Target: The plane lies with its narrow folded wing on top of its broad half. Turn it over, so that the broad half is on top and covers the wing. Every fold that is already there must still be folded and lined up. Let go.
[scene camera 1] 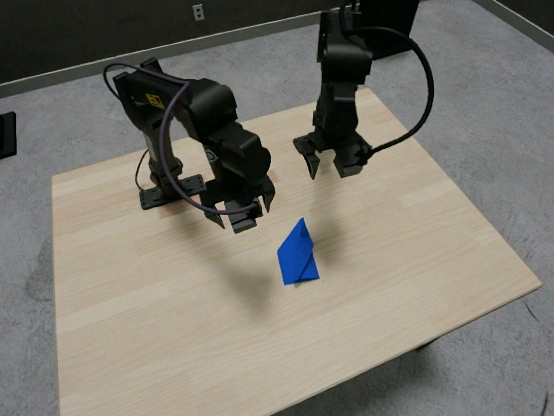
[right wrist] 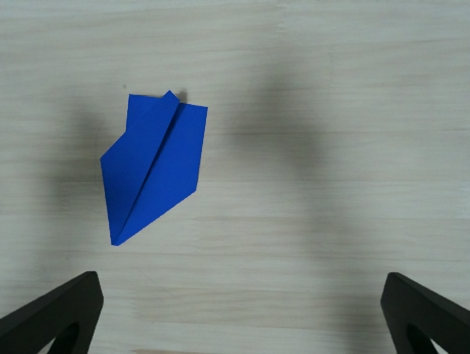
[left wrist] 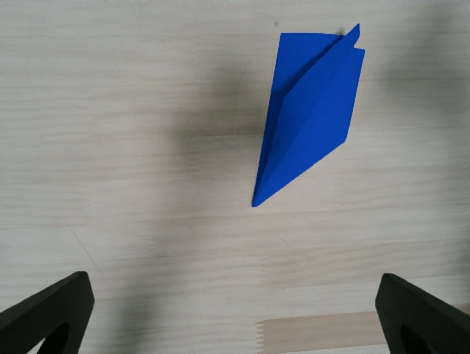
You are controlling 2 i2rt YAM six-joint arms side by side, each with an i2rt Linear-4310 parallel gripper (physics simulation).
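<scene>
The blue folded plane (scene camera 1: 290, 260) (left wrist: 330, 105) (right wrist: 177, 160) lies on the table with its pointed nose toward the arm bases. Its narrow wing (left wrist: 300, 105) (right wrist: 131, 160) is on top of the broad half, slanting across it. The wing's edge looks a little raised, with a dark gap along it, and its rear corner reaches past the back edge. What lies under the wing is hidden. My left gripper (scene camera 1: 340, 170) (left wrist: 234, 286) is open and empty, above the table, on the nose side of the plane. My right gripper (scene camera 1: 245, 220) (right wrist: 241, 285) is open and empty, above the table at the picture's left of the plane.
The wooden table (scene camera 1: 150, 325) carries the base plate (scene camera 1: 172, 191) of an arm at its back left. Arm shadows fall on both sides of the plane. The table's right edge runs down to a corner at the picture's right.
</scene>
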